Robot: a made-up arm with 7 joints. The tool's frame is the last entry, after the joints.
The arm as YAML. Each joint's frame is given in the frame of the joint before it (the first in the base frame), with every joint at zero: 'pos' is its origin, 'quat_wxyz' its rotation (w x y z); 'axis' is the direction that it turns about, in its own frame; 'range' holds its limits. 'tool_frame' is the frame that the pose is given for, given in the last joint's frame.
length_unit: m
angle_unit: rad
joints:
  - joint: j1
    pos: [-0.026, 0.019, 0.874]
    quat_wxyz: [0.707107, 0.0, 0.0, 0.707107]
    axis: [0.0, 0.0, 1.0]
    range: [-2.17, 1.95]
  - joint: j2
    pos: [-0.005, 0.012, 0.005]
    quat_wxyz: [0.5, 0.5, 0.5, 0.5]
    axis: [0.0, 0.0, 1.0]
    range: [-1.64, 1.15]
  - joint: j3
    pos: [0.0, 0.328, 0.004]
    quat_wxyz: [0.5, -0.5, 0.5, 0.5]
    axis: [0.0, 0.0, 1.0]
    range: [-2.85, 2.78]
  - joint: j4
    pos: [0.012, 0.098, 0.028]
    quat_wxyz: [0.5, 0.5, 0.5, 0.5]
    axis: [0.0, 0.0, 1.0]
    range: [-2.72, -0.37]
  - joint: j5
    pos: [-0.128, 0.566, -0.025]
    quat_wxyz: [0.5, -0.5, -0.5, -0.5]
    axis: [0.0, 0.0, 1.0]
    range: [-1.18, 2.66]
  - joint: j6
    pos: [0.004, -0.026, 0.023]
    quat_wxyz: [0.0, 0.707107, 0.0, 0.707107]
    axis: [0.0, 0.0, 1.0]
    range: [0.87, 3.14]
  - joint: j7
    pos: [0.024, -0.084, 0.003]
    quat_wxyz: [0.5, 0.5, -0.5, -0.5]
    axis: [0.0, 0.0, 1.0]
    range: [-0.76, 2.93]
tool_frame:
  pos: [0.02, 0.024, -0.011]
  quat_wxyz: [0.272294, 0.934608, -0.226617, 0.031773]
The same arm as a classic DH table. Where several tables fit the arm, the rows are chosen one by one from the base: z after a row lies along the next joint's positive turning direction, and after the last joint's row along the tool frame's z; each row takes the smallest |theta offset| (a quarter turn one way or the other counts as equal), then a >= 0, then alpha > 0; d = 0 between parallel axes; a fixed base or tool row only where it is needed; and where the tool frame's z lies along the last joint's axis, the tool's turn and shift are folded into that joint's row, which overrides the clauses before.
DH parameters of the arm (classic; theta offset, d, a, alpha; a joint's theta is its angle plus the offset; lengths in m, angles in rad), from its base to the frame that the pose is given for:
base (fixed): -0.6311 0 -0.0322 0
j1: 0.6311 0.879 -0.012 -1.5708
j2: 0 -0.001 0 1.5708
j3: 0 0.356 0.098 1.5708
j4: 0 -0.013 -0.128 -1.5708
j5: 0 0.589 -0.026 1.5708
j6: 0 0.007 0.084 1.5708
j7: -0.1217 -0.0773 0.0169 2.5862
tool (fixed): 0.354 -0.0498 0 0
Joint limits (rad, base to tool): -2.17..1.95 -1.64..1.15 -2.85..2.78 -2.72..-0.37 -1.18..2.66 0.87..3.14 -0.76..2.93

